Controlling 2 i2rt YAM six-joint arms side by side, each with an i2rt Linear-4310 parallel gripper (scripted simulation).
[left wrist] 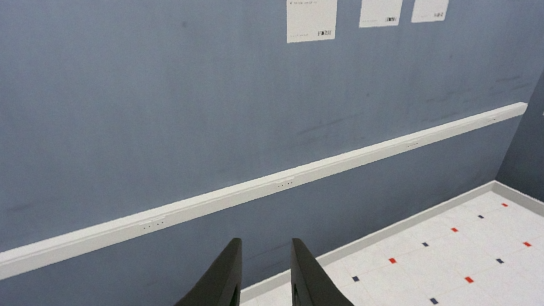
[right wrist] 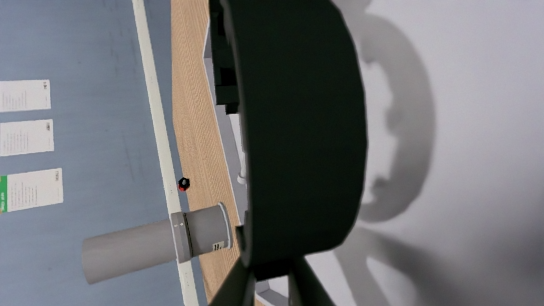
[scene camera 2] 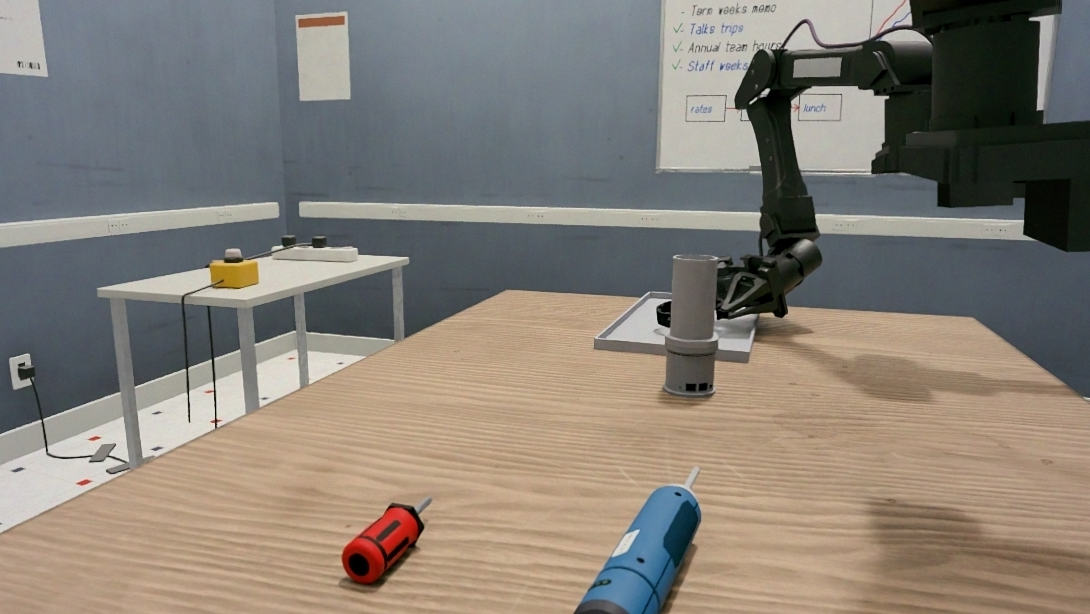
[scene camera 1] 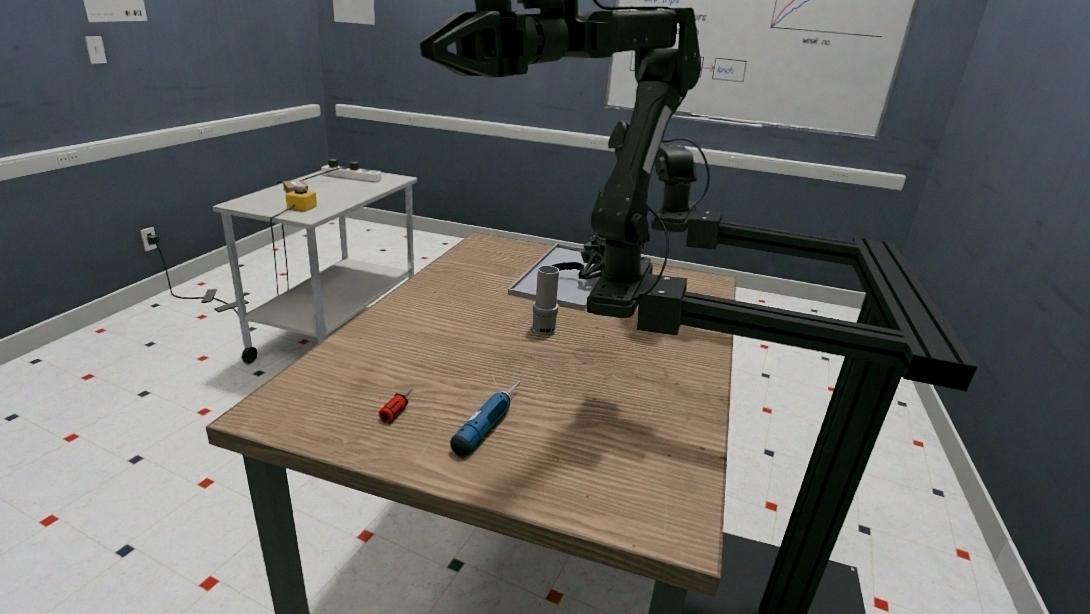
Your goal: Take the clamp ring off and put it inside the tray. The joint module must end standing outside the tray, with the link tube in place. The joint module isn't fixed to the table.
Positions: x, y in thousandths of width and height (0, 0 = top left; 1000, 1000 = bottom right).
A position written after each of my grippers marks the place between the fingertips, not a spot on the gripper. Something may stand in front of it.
I see my left gripper (scene camera 1: 392, 81), my right gripper (scene camera 2: 665, 512), a grey link tube (scene camera 2: 637, 454) and a grey tray (scene camera 2: 584, 538).
The grey link tube is seen too in the right wrist view (right wrist: 198, 838) and in scene camera 1 (scene camera 1: 502, 452). The grey tray shows as well in the right wrist view (right wrist: 821, 668) and in scene camera 1 (scene camera 1: 482, 467). My left gripper is seen too in the left wrist view (left wrist: 490, 819). The left wrist view does not show the grey link tube: it is out of frame. The left wrist view misses the grey tray: it is out of frame.
